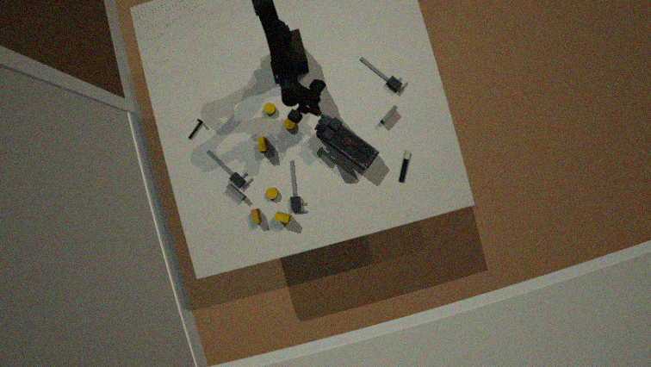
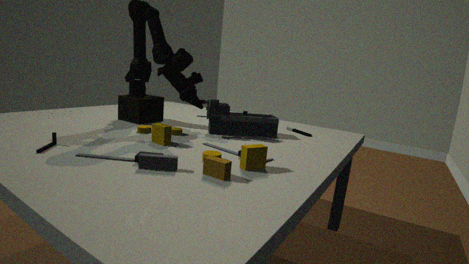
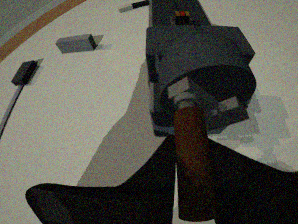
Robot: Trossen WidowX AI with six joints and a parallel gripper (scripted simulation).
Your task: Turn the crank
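Now: the brown crank handle 20 mm above my gripper tip, 10 mm to the right of it and 10 mm behind it. The rest, counted from my gripper tip: slide (150 mm ahead, 70 mm to the left); black l-shaped key (500 mm to the right, 200 mm behind, 70 mm below); black bar (330 mm ahead, 270 mm to the left, 80 mm below).
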